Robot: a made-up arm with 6 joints. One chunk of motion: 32 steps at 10 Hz.
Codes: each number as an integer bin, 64 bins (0 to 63) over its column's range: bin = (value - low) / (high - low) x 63, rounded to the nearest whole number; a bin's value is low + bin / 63 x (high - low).
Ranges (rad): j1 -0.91..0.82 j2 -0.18..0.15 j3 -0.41..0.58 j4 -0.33..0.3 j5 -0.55..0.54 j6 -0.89..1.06
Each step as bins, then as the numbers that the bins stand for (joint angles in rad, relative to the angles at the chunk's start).
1 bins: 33 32 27 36 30 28
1 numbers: -0.0038 -0.0124 0.0143 0.0300 -0.0310 -0.0233
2 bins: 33 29 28 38 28 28
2 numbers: -0.0038 -0.0281 0.0300 0.0500 -0.0656 -0.0233
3 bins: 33 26 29 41 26 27
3 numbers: -0.0038 -0.0438 0.0457 0.0800 -0.1002 -0.0543
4 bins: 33 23 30 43 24 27
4 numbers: -0.0038 -0.0595 0.0614 0.1000 -0.1348 -0.0543
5 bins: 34 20 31 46 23 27
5 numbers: 0.0237 -0.0752 0.0771 0.1300 -0.1521 -0.0543
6 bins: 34 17 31 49 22 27
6 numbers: 0.0237 -0.0910 0.0771 0.1600 -0.1694 -0.0543
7 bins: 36 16 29 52 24 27
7 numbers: 0.0786 -0.0962 0.0457 0.1900 -0.1348 -0.0543
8 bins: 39 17 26 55 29 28
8 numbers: 0.1610 -0.0910 -0.0014 0.2200 -0.0483 -0.0233
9 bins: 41 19 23 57 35 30
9 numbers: 0.2159 -0.0805 -0.0486 0.2400 0.0556 0.0386
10 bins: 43 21 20 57 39 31
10 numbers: 0.2708 -0.0700 -0.0957 0.2400 0.1248 0.0695
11 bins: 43 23 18 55 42 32
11 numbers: 0.2708 -0.0595 -0.1271 0.2200 0.1767 0.1005
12 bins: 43 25 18 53 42 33
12 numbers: 0.2708 -0.0490 -0.1271 0.2000 0.1767 0.1314
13 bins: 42 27 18 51 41 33
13 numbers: 0.2433 -0.0386 -0.1271 0.1800 0.1594 0.1314
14 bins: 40 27 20 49 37 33
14 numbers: 0.1884 -0.0386 -0.0957 0.1600 0.0902 0.1314
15 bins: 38 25 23 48 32 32
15 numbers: 0.1335 -0.0490 -0.0486 0.1500 0.0037 0.1005
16 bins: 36 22 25 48 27 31
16 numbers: 0.0786 -0.0648 -0.0171 0.1500 -0.0829 0.0695
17 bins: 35 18 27 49 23 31
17 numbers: 0.0511 -0.0857 0.0143 0.1600 -0.1521 0.0695
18 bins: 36 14 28 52 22 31
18 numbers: 0.0786 -0.1067 0.0300 0.1900 -0.1694 0.0695
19 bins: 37 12 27 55 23 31
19 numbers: 0.1060 -0.1171 0.0143 0.2200 -0.1521 0.0695
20 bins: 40 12 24 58 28 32
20 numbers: 0.1884 -0.1171 -0.0329 0.2500 -0.0656 0.1005
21 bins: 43 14 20 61 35 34
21 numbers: 0.2708 -0.1067 -0.0957 0.2800 0.0556 0.1624
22 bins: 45 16 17 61 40 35
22 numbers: 0.3257 -0.0962 -0.1429 0.2800 0.1421 0.1933
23 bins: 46 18 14 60 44 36
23 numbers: 0.3532 -0.0857 -0.1900 0.2700 0.2113 0.2243
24 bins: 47 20 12 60 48 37
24 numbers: 0.3806 -0.0752 -0.2214 0.2700 0.2805 0.2552
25 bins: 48 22 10 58 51 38
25 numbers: 0.4081 -0.0648 -0.2529 0.2500 0.3324 0.2862
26 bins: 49 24 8 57 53 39
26 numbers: 0.4356 -0.0543 -0.2843 0.2400 0.3670 0.3171
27 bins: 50 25 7 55 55 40
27 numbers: 0.4630 -0.0490 -0.3000 0.2200 0.4016 0.3481
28 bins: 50 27 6 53 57 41
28 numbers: 0.4630 -0.0386 -0.3157 0.2000 0.4362 0.3790
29 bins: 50 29 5 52 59 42
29 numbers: 0.4630 -0.0281 -0.3314 0.1900 0.4708 0.4100
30 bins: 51 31 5 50 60 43
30 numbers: 0.4905 -0.0176 -0.3314 0.1700 0.4881 0.4410
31 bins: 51 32 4 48 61 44
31 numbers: 0.4905 -0.0124 -0.3471 0.1500 0.5054 0.4719
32 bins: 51 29 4 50 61 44
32 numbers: 0.4905 -0.0281 -0.3471 0.1700 0.5054 0.4719
